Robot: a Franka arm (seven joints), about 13 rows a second.
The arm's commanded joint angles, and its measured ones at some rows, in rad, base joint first. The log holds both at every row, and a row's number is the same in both.
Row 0, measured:
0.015, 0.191, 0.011, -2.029, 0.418, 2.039, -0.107
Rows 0 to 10, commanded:
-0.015, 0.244, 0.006, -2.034, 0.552, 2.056, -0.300
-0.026, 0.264, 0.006, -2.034, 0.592, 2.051, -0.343
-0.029, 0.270, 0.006, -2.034, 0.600, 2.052, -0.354
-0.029, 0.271, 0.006, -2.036, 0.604, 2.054, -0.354
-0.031, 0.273, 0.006, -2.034, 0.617, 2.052, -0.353
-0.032, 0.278, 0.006, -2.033, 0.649, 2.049, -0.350
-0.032, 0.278, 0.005, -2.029, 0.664, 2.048, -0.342
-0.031, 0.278, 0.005, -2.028, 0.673, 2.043, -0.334
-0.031, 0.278, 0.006, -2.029, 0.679, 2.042, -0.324
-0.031, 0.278, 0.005, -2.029, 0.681, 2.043, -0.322
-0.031, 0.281, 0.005, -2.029, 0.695, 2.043, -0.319
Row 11, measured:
-0.022, 0.279, -0.001, -2.031, 0.653, 2.043, -0.319
